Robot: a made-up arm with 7 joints. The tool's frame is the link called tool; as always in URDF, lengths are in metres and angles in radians.
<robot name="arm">
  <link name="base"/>
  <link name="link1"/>
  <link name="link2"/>
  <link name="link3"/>
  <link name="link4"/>
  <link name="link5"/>
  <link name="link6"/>
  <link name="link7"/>
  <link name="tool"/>
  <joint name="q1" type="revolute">
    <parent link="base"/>
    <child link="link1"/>
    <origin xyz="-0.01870 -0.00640 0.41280"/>
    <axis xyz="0 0 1"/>
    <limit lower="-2.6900" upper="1.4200" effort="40" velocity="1.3"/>
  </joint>
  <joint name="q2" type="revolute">
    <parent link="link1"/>
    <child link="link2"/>
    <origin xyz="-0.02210 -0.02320 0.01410"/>
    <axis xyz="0 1 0"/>
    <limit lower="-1.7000" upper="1.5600" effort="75" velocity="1"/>
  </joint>
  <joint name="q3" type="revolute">
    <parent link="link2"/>
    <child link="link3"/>
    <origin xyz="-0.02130 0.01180 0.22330"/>
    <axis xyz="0 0 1"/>
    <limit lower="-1.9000" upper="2.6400" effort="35" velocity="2.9"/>
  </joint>
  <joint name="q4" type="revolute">
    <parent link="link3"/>
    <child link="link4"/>
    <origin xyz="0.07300 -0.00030 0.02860"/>
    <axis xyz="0 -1 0"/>
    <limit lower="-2.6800" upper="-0.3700" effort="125" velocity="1.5"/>
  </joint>
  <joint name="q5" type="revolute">
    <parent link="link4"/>
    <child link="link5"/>
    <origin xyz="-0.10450 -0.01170 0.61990"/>
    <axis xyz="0 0 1"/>
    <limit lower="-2.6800" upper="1.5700" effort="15" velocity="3.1"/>
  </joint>
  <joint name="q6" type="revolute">
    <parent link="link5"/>
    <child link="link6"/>
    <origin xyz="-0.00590 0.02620 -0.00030"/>
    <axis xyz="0 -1 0"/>
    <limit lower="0.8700" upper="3.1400" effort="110" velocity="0.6"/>
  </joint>
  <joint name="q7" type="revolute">
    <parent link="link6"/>
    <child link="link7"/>
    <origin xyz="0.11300 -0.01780 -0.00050"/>
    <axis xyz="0 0 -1"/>
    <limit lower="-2.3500" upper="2.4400" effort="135" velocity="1.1"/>
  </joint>
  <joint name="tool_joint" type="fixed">
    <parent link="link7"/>
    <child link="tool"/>
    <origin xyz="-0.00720 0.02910 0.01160" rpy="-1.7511 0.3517 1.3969"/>
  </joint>
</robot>
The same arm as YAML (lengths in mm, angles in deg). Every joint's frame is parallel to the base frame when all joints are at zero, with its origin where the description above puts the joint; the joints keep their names.
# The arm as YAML. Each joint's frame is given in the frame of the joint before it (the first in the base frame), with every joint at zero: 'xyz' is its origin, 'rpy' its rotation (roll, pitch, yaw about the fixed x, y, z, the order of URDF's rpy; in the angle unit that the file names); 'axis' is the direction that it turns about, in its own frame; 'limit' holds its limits. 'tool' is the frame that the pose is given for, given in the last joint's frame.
units:
  length: mm
  angle: deg
joints:
  - name: q1
    type: revolute
    origin:
      xyz: [-18.7, -6.4, 412.8]
      rpy: [0.0, 0.0, 0.0]
    axis: [0.0, 0.0, 1.0]
    limit:
      lower: -154.13
      upper: 81.36
  - name: q2
    type: revolute
    origin:
      xyz: [-22.1, -23.2, 14.1]
      rpy: [0.0, 0.0, 0.0]
    axis: [0.0, 1.0, 0.0]
    limit:
      lower: -97.4
      upper: 89.38
  - name: q3
    type: revolute
    origin:
      xyz: [-21.3, 11.8, 223.3]
      rpy: [0.0, 0.0, 0.0]
    axis: [0.0, 0.0, 1.0]
    limit:
      lower: -108.86
      upper: 151.26
  - name: q4
    type: revolute
    origin:
      xyz: [73.0, -0.3, 28.6]
      rpy: [0.0, 0.0, 0.0]
    axis: [0.0, -1.0, 0.0]
    limit:
      lower: -153.55
      upper: -21.2
  - name: q5
    type: revolute
    origin:
      xyz: [-104.5, -11.7, 619.9]
      rpy: [0.0, 0.0, 0.0]
    axis: [0.0, 0.0, 1.0]
    limit:
      lower: -153.55
      upper: 89.95
  - name: q6
    type: revolute
    origin:
      xyz: [-5.9, 26.2, -0.3]
      rpy: [0.0, 0.0, 0.0]
    axis: [0.0, -1.0, 0.0]
    limit:
      lower: 49.85
      upper: 179.91
  - name: q7
    type: revolute
    origin:
      xyz: [113.0, -17.8, -0.5]
      rpy: [0.0, 0.0, 0.0]
    axis: [0.0, 0.0, -1.0]
    limit:
      lower: -134.65
      upper: 139.8
tool:
  origin:
    xyz: [-7.2, 29.1, 11.6]
    rpy: [-100.33, 20.15, 80.04]

